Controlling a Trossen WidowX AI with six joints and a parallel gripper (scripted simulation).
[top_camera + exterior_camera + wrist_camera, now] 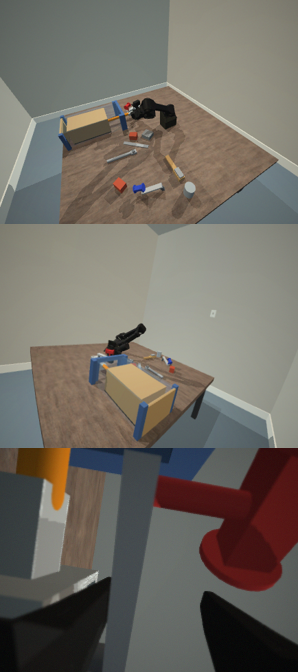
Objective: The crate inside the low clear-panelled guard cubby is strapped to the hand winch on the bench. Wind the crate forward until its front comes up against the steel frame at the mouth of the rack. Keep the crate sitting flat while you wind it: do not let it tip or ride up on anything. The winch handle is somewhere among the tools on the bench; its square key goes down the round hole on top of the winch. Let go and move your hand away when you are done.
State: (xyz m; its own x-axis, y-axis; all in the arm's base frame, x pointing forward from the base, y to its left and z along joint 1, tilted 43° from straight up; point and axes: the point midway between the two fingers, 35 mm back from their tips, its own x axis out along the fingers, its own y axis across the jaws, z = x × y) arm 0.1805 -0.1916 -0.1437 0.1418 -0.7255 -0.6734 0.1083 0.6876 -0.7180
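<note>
Right now my gripper tip is 1 cm to the right of the red-gripped winch handle, 1 cm short of it and 1 cm above it. The rest, counted from my gripper tip: blue frame 11 cm ahead, 3 cm to the right, 3 cm below; then red handle knob 5 cm ahead, 2 cm to the left, 2 cm above; then grey winch 10 cm below, 6 cm behind, 1 cm to the right.
</note>
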